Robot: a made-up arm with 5 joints.
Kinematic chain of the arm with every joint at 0, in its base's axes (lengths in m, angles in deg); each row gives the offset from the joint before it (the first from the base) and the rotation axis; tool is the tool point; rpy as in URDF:
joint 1: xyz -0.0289 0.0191 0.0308 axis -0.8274 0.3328 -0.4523
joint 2: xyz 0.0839 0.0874 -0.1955 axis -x
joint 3: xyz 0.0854 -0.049 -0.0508 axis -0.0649 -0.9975 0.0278
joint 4: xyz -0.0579 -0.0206 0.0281 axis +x
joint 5: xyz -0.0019 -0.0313 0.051 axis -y
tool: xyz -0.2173 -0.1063 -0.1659 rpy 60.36 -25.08 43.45
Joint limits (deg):
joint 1: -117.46..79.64
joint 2: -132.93..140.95
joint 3: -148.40..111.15
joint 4: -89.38..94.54
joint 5: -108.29..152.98
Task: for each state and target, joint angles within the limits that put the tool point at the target. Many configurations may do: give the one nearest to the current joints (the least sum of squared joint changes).
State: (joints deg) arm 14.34 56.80 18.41 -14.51 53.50
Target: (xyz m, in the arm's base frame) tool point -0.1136 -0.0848 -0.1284
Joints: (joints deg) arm -4.94 54.31 -24.02 13.80 20.45
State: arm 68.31 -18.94 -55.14 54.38 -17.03
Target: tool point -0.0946 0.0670 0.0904
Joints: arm 79.64 10.84 -53.60 53.03 -34.92
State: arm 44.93 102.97 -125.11 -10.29 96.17
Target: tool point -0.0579 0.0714 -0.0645
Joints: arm 50.35 103.25 -128.69 11.75 88.77
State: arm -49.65 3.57 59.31 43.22 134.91
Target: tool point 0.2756 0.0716 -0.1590
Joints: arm -46.15 -40.77 68.62 37.20 152.98
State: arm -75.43 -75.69 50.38 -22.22 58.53
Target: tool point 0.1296 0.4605 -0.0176
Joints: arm -88.59 -64.76 66.19 -57.45 82.79
